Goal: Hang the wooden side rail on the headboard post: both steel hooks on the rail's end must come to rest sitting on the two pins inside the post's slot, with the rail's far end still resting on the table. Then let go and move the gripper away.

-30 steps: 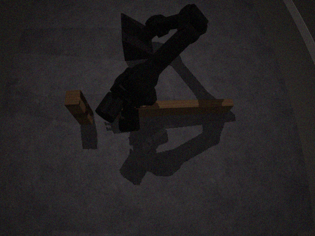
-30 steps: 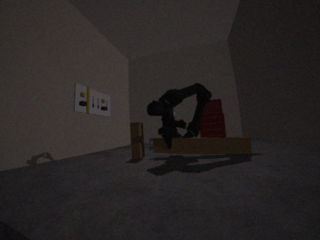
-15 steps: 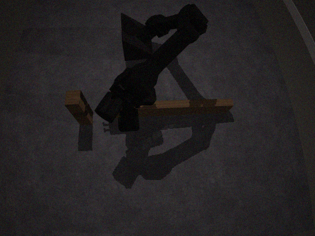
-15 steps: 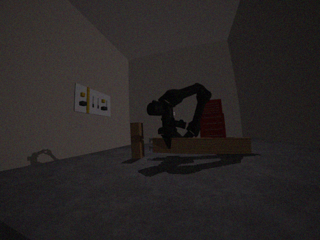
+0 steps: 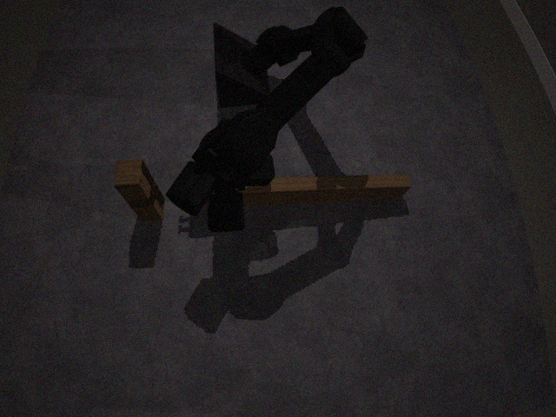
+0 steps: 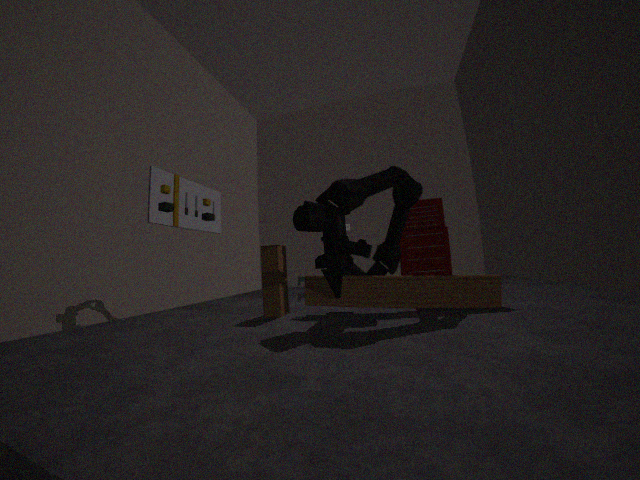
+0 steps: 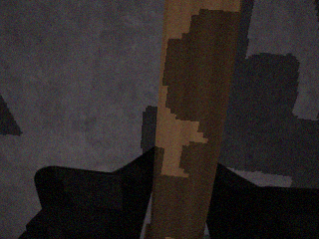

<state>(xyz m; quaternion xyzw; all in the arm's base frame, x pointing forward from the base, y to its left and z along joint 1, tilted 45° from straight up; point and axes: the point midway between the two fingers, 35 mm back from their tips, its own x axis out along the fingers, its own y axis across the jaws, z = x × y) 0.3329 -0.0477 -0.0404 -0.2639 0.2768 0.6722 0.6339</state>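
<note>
Right now my gripper tip is 16 cm to the left of the headboard post and 4 cm below it.
</note>
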